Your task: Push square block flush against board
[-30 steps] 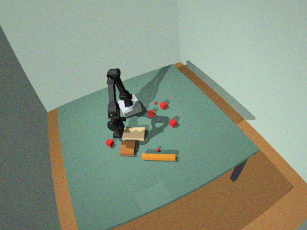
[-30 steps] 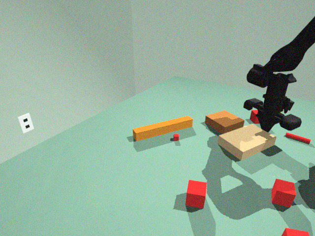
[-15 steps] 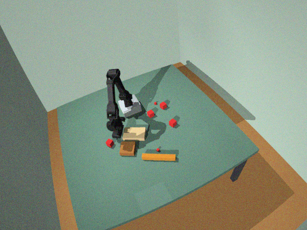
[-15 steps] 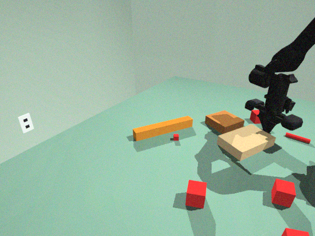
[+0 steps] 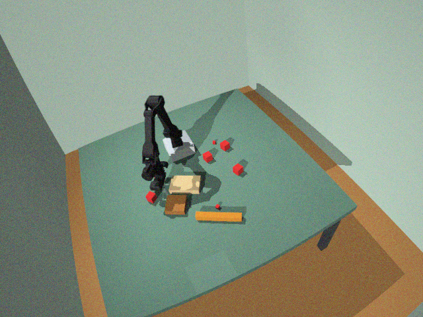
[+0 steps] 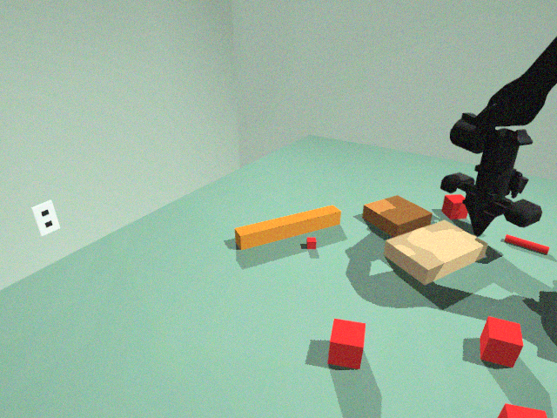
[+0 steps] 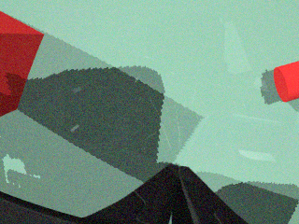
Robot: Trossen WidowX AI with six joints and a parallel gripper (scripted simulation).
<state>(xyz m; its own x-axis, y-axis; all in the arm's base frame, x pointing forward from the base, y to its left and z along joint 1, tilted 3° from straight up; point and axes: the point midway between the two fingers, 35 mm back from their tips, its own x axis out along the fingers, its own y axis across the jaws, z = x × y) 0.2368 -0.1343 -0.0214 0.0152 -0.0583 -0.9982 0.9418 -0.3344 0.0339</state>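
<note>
The beige flat block is 12 cm to the left of my gripper tip, 4 cm ahead of it and 1 cm above it. Also, from my gripper tip: thin red stick (9 cm behind, 3 cm to the right); then brown squarish block (16 cm ahead, 5 cm to the left, 1 cm above); then orange board (29 cm ahead, 24 cm to the left, 1 cm above).
</note>
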